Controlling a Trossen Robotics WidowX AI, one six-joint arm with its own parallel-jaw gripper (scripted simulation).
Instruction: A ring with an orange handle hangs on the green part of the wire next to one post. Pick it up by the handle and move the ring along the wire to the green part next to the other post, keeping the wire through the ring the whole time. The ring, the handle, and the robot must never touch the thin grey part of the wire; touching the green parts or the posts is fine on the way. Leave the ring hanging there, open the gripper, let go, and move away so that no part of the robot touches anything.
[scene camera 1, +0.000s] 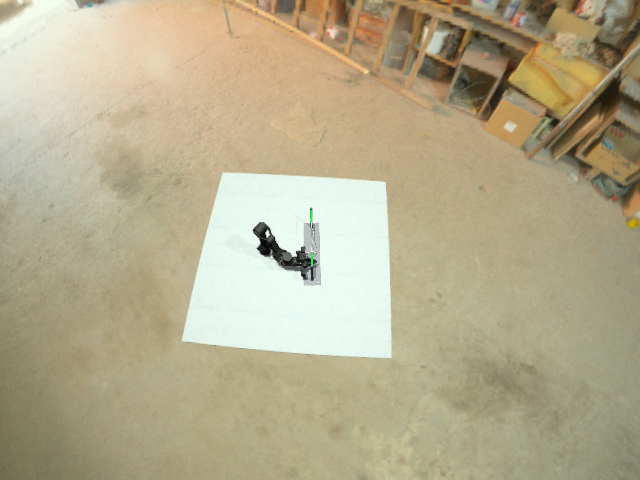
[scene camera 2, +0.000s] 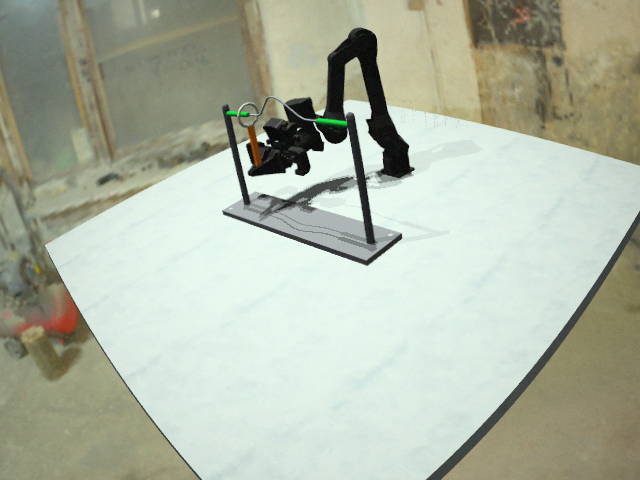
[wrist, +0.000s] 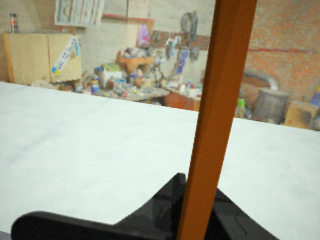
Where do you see a wire stand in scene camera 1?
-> At 311, 230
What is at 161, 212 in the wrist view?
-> My gripper.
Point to my gripper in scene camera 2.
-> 249, 174
